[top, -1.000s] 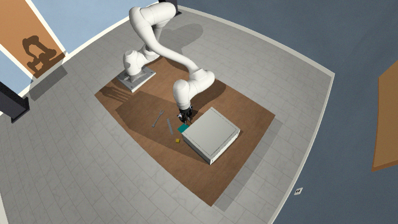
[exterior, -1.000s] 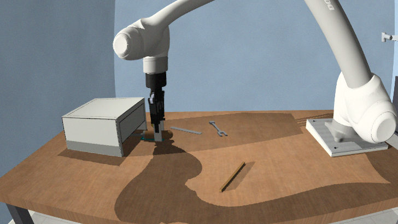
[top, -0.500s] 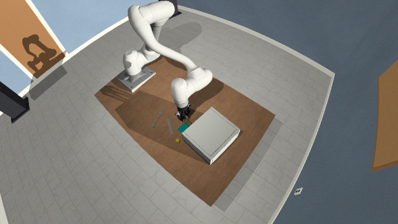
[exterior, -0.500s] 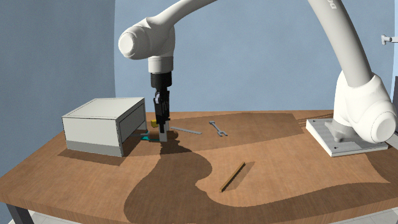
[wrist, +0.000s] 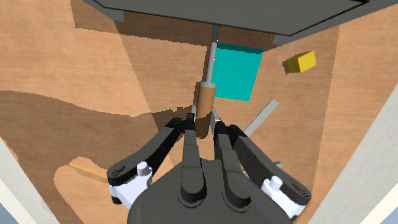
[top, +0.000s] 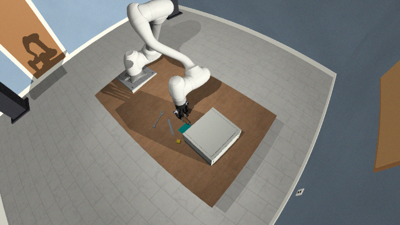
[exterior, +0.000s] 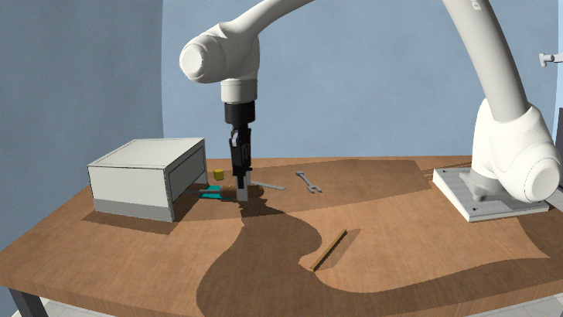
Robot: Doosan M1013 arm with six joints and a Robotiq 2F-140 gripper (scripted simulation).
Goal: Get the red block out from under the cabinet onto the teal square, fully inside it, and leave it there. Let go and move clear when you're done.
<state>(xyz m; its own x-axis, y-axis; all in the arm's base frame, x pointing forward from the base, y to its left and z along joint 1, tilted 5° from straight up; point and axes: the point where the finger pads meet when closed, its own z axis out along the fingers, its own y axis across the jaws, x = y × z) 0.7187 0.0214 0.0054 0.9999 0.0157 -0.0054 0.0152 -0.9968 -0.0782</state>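
Now: the teal square 80 mm ahead of my hand, 40 mm to the right of it and 40 mm below it. From my hand the other things lie so: yellow block: 120 mm ahead, 150 mm to the right, 30 mm below; flat grey bar: 20 mm behind, 120 mm to the right, 40 mm below; rod tool: 120 mm ahead, 40 mm to the right, 20 mm below.
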